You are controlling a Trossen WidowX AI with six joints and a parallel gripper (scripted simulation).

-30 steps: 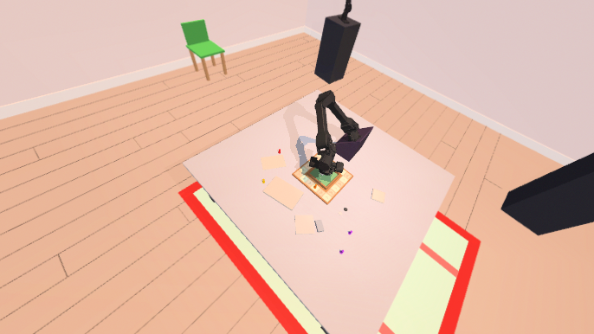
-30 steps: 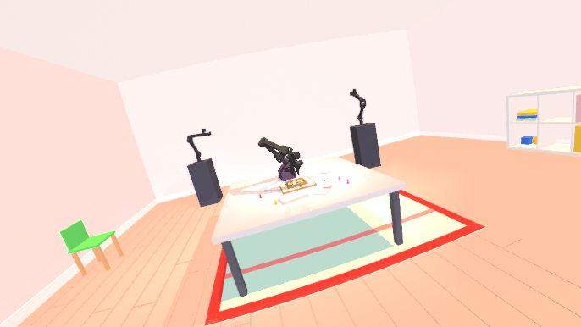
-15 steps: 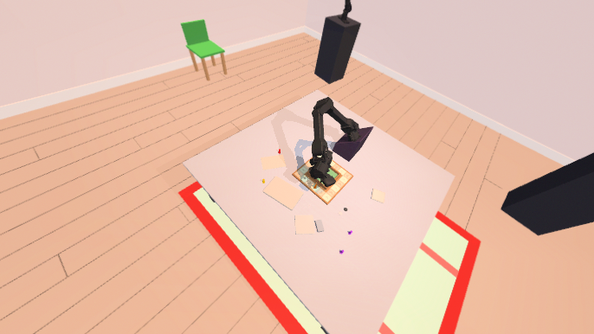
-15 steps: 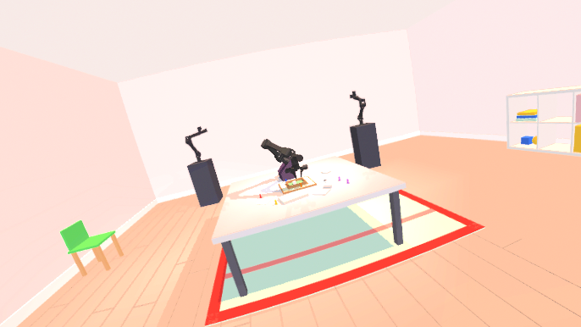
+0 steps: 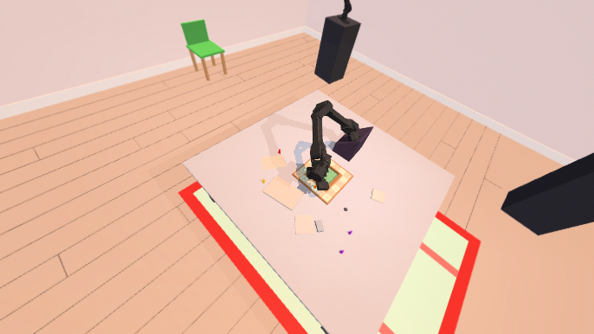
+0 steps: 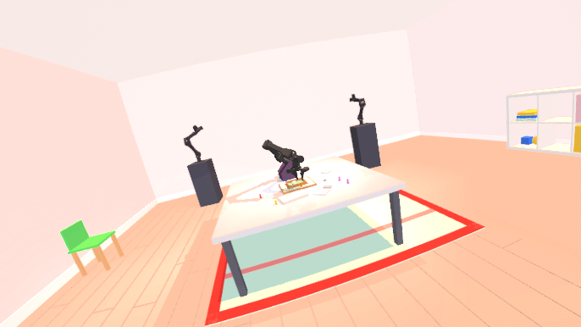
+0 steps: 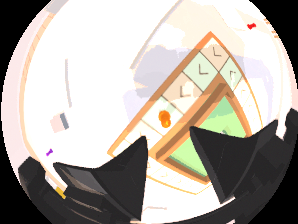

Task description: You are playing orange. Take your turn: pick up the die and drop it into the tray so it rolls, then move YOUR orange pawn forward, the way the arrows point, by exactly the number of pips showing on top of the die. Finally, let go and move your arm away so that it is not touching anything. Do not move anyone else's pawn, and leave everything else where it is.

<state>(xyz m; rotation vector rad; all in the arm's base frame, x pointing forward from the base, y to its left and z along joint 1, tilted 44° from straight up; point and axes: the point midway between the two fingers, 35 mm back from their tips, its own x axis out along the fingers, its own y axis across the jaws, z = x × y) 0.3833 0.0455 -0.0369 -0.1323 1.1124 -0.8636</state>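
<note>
Right now the orange pawn is 4 cm below my gripper tip. Round my gripper tip: white die (11 cm behind, 5 cm to the right, 5 cm below); blue pawn (22 cm behind, 11 cm to the right, 4 cm below); green tray (11 cm behind, 7 cm below, 3 cm to the right).
</note>
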